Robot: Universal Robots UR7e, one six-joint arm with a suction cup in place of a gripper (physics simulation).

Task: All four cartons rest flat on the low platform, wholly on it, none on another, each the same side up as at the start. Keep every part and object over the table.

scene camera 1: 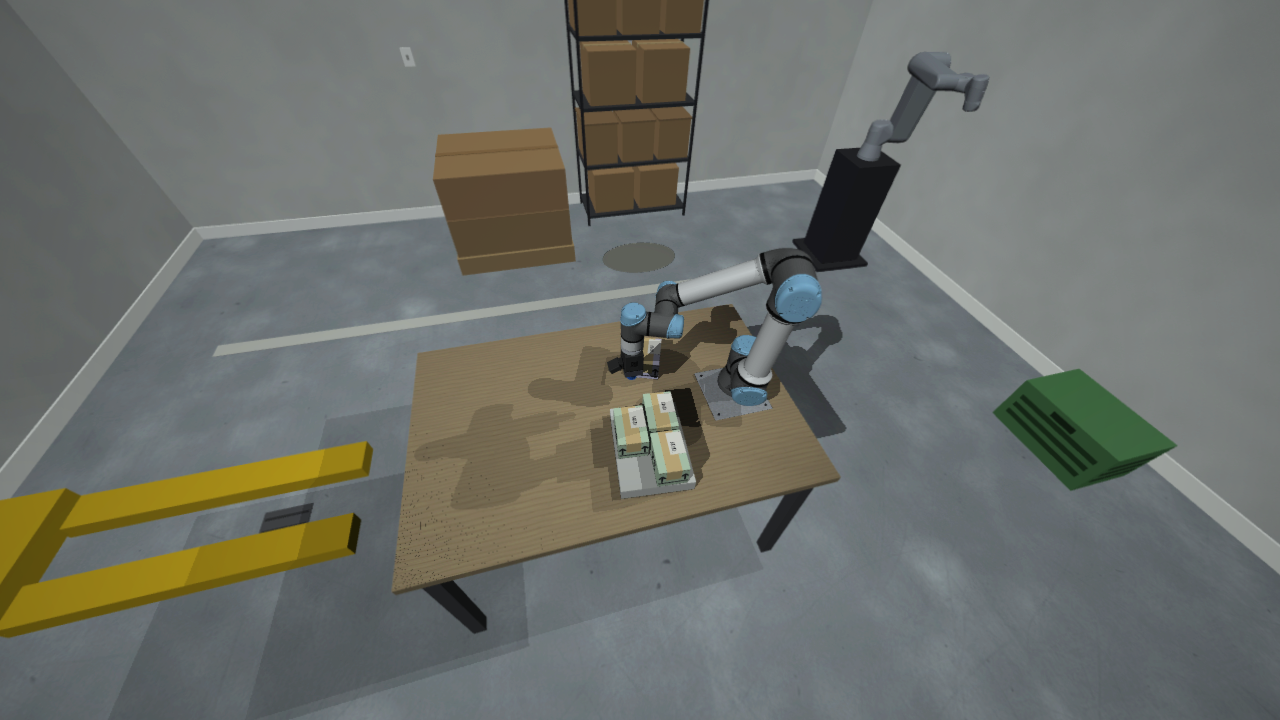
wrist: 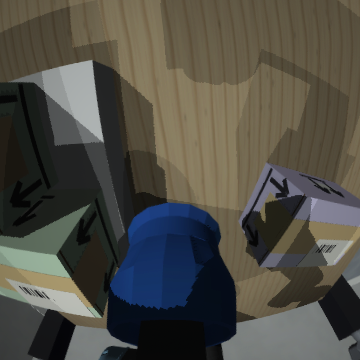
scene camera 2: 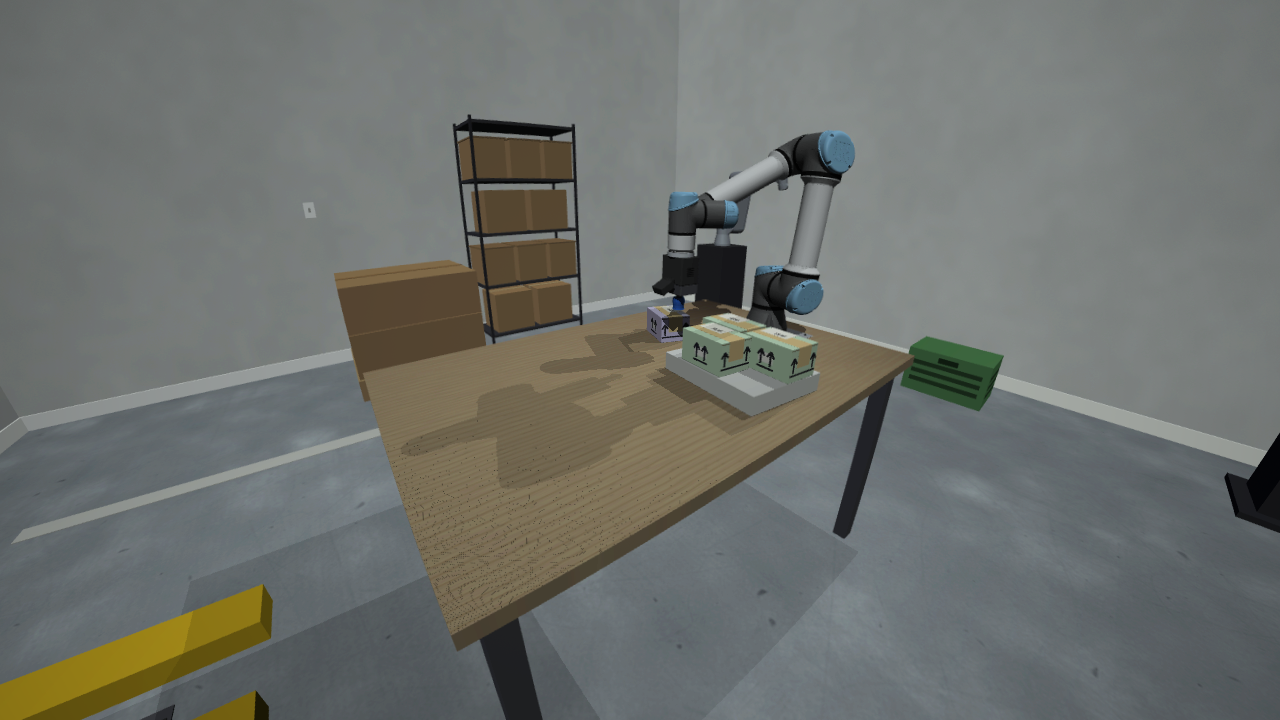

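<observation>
Three green cartons with tan tape rest flat on the low platform (scene camera 1: pixel 631 479) (scene camera 2: pixel 754 400) (wrist: pixel 77 95): a left one (scene camera 1: pixel 631 429) (scene camera 2: pixel 713 349), a back one (scene camera 1: pixel 660 411) and a right one (scene camera 1: pixel 671 454) (scene camera 2: pixel 785 353). The platform's front-left part is bare. A lilac carton (scene camera 1: pixel 654 345) (scene camera 2: pixel 660 325) (wrist: pixel 325 217) stands flat on the table (scene camera 1: pixel 510 402) behind the platform, arrows up. My suction cup (scene camera 1: pixel 631 377) (scene camera 2: pixel 677 305) (wrist: pixel 174 220) is off and holds no carton. It hangs low between platform and lilac carton, beside that carton in the wrist view. Any contact is unclear.
The arm's base plate (scene camera 1: pixel 735 409) is bolted at the table's right side. A black square patch (scene camera 1: pixel 683 405) lies between it and the green cartons. On the floor stand a storage rack (scene camera 2: pixel 577 223), large brown boxes (scene camera 1: pixel 510 205) and a green crate (scene camera 1: pixel 1087 429) (scene camera 2: pixel 953 371).
</observation>
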